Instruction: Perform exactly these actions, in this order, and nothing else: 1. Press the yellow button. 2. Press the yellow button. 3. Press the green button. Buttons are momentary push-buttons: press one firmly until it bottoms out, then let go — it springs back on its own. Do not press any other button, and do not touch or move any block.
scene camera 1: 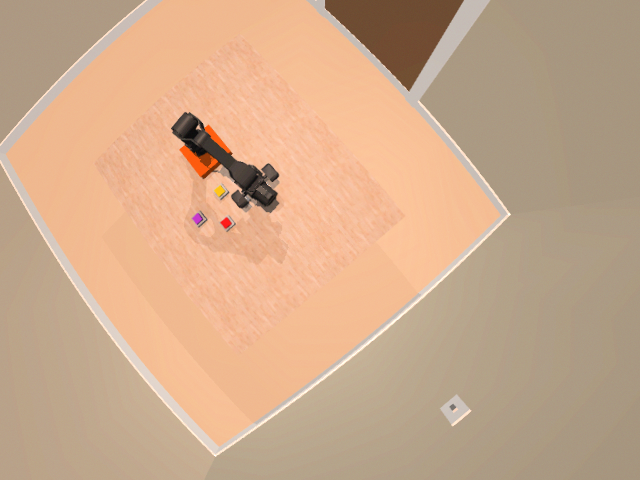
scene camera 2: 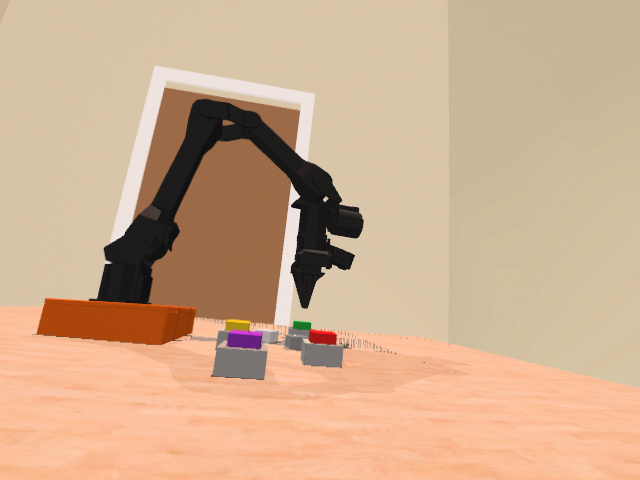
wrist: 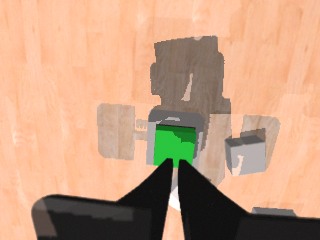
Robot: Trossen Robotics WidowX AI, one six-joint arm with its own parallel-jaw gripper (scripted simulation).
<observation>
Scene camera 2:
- my gripper: 304,308
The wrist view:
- my gripper: 175,165
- small grey block: 246,155
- green button: 177,143
</observation>
